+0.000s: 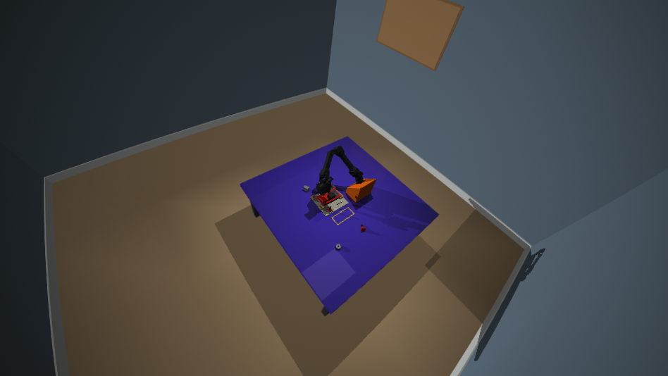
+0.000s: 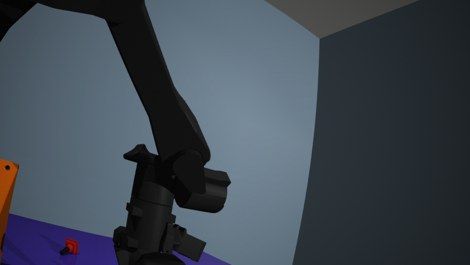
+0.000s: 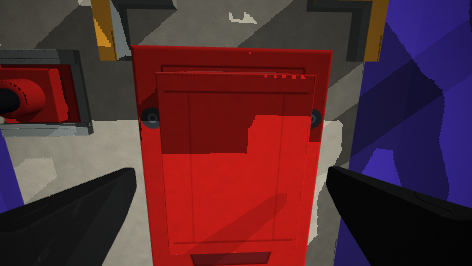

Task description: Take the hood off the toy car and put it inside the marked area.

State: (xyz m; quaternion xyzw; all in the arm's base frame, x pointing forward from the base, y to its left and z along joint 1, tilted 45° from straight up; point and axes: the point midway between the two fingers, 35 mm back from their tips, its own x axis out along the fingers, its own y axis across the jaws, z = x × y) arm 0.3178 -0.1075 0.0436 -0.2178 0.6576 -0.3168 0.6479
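My gripper tip is 2 cm above the red hood. From my gripper tip the other things lie so: wheel 40 cm to the left, 22 cm ahead, 5 cm below.
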